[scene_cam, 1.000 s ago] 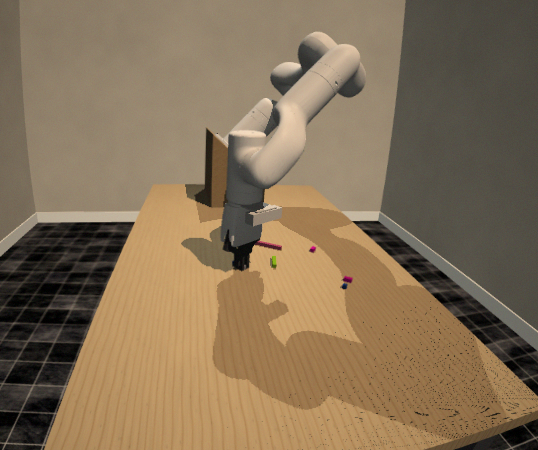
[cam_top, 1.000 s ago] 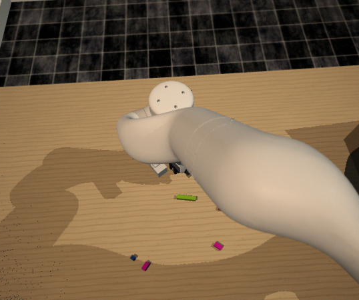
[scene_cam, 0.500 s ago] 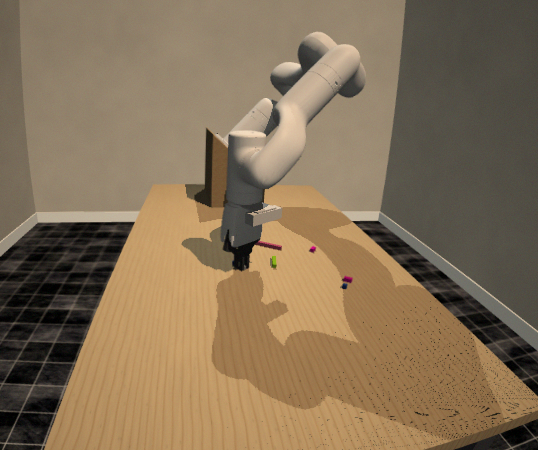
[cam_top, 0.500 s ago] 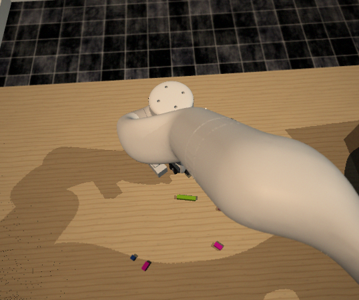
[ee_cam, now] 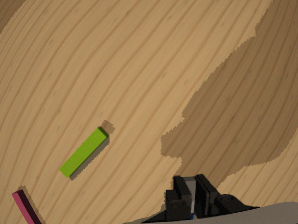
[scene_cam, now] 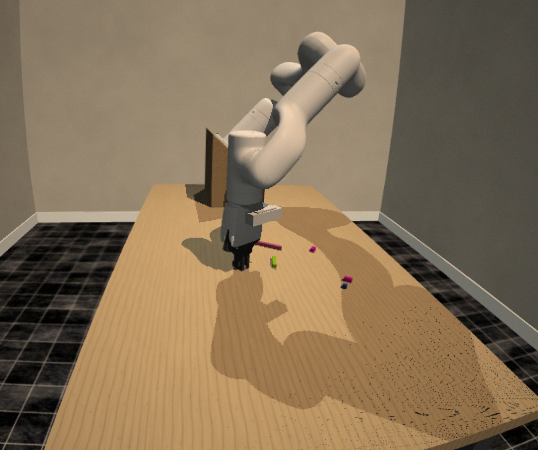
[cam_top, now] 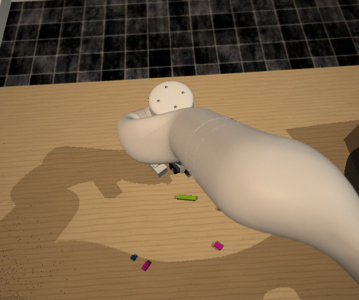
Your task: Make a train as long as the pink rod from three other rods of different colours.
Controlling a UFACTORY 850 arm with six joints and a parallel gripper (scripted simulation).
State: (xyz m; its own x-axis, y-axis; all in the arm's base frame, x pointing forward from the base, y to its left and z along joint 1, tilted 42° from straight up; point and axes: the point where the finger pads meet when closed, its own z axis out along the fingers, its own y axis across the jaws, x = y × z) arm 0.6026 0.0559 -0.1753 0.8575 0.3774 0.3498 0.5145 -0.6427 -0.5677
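The grey rod lies 2 cm below my hand. Round my hand: lime rod: 1 cm behind, 9 cm to the left, 2 cm below; then pink rod: 12 cm behind, 10 cm to the left, 2 cm below.
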